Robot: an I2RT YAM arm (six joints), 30 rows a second.
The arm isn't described. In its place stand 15 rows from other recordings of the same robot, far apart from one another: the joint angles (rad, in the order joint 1, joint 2, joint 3, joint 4, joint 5, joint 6), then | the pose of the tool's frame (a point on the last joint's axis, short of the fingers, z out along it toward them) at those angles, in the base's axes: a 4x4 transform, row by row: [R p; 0 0 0 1], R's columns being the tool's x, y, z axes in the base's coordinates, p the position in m.
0.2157 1.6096 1.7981 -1.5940 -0.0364 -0.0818 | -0.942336, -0.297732, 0.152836, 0.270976; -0.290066, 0.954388, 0.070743, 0.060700; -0.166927, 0.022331, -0.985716, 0.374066; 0, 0, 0, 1
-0.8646 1.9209 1.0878 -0.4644 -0.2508 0.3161 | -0.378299, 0.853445, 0.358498, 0.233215; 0.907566, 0.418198, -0.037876, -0.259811; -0.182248, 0.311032, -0.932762, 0.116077; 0, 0, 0, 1
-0.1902 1.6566 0.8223 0.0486 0.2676 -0.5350 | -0.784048, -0.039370, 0.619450, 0.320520; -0.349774, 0.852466, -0.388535, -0.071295; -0.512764, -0.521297, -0.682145, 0.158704; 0, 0, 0, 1
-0.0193 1.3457 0.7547 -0.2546 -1.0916 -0.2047 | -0.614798, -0.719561, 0.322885, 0.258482; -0.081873, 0.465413, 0.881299, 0.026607; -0.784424, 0.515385, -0.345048, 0.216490; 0, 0, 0, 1
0.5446 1.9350 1.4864 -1.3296 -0.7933 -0.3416 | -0.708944, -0.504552, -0.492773, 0.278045; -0.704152, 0.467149, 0.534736, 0.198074; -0.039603, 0.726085, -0.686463, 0.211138; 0, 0, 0, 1
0.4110 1.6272 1.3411 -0.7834 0.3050 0.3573 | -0.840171, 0.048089, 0.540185, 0.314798; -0.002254, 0.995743, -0.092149, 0.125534; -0.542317, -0.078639, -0.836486, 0.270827; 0, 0, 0, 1
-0.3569 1.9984 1.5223 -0.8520 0.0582 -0.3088 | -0.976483, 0.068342, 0.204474, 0.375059; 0.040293, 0.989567, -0.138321, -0.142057; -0.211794, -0.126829, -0.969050, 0.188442; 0, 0, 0, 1
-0.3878 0.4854 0.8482 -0.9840 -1.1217 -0.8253 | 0.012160, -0.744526, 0.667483, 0.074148; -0.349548, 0.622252, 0.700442, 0.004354; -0.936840, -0.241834, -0.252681, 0.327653; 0, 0, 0, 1
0.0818 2.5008 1.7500 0.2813 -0.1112 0.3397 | -0.485081, -0.019309, 0.874256, 0.547076; 0.292489, 0.938592, 0.183017, 0.048815; -0.824103, 0.344488, -0.449646, 0.098565; 0, 0, 0, 1
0.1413 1.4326 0.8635 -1.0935 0.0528 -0.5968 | -0.733718, -0.674340, -0.083202, 0.210455; -0.671235, 0.738377, -0.065142, 0.028039; 0.105363, 0.008052, -0.994401, 0.184415; 0, 0, 0, 1
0.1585 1.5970 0.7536 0.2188 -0.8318 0.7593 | -0.899609, -0.109033, 0.422866, 0.306027; 0.325770, 0.477309, 0.816119, 0.075564; -0.290821, 0.871945, -0.393872, 0.177020; 0, 0, 0, 1
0.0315 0.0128 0.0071 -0.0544 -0.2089 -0.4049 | 0.038463, -0.242145, 0.969477, 0.109700; -0.384342, 0.891976, 0.238036, 0.010843; -0.922389, -0.381767, -0.058758, 0.168947; 0, 0, 0, 1
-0.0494 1.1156 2.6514 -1.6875 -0.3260 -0.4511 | -0.018384, -0.308264, 0.951123, -0.040356; -0.412590, 0.868850, 0.273624, 0.013411; -0.910731, -0.387394, -0.143160, 0.581288; 0, 0, 0, 1
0.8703 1.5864 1.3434 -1.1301 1.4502 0.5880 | -0.507192, 0.378642, 0.774201, 0.215069; -0.498027, 0.604376, -0.621851, 0.200256; -0.703367, -0.700970, -0.117961, 0.299998; 0, 0, 0, 1
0.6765 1.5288 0.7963 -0.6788 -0.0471 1.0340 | -0.936127, 0.338801, 0.094229, 0.192800; 0.349231, 0.927110, 0.136036, 0.156947; -0.041272, 0.160255, -0.986212, 0.149871; 0, 0, 0, 1
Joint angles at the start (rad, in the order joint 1, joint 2, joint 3, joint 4, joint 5, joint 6): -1.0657 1.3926 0.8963 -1.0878 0.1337 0.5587
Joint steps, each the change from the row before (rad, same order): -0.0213 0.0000 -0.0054 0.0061 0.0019 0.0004; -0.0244 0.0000 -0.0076 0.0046 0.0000 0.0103; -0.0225 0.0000 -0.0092 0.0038 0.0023 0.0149; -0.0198 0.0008 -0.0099 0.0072 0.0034 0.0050; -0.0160 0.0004 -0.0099 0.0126 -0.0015 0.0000; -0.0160 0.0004 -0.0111 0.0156 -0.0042 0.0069; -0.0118 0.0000 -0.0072 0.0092 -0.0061 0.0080; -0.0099 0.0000 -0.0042 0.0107 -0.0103 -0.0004
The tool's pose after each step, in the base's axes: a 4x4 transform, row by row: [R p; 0 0 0 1], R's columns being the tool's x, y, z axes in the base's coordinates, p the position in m. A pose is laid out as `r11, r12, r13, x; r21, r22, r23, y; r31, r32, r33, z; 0, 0, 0, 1`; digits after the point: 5 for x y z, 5 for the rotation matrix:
0.07053, 0.98959, -0.12548, 0.09597; 0.99564, -0.07754, -0.05183, -0.19300; -0.06102, -0.12128, -0.99074, 0.19884; 0, 0, 0, 1
0.10489, 0.98621, -0.12802, 0.09087; 0.99269, -0.11156, -0.04608, -0.19454; -0.05973, -0.12225, -0.99070, 0.19699; 0, 0, 0, 1
0.14153, 0.98091, -0.13335, 0.08588; 0.98822, -0.14793, -0.03932, -0.19546; -0.05829, -0.12622, -0.99029, 0.19478; 0, 0, 0, 1
0.16561, 0.97640, -0.13858, 0.08151; 0.98449, -0.17194, -0.03487, -0.19633; -0.05788, -0.13066, -0.98974, 0.19225; 0, 0, 0, 1
0.18151, 0.97382, -0.13687, 0.07825; 0.98162, -0.18777, -0.03416, -0.19722; -0.05897, -0.12815, -0.99000, 0.18977; 0, 0, 0, 1
0.20430, 0.96997, -0.13202, 0.07510; 0.97701, -0.21043, -0.03416, -0.19809; -0.06091, -0.12201, -0.99066, 0.18699; 0, 0, 0, 1
0.22404, 0.96639, -0.12607, 0.07283; 0.97273, -0.22971, -0.03223, -0.19857; -0.06010, -0.11541, -0.99150, 0.18523; 0, 0, 0, 1
0.23411, 0.96544, -0.11454, 0.07134; 0.97038, -0.23927, -0.03336, -0.19950; -0.05961, -0.10334, -0.99286, 0.18417; 0, 0, 0, 1

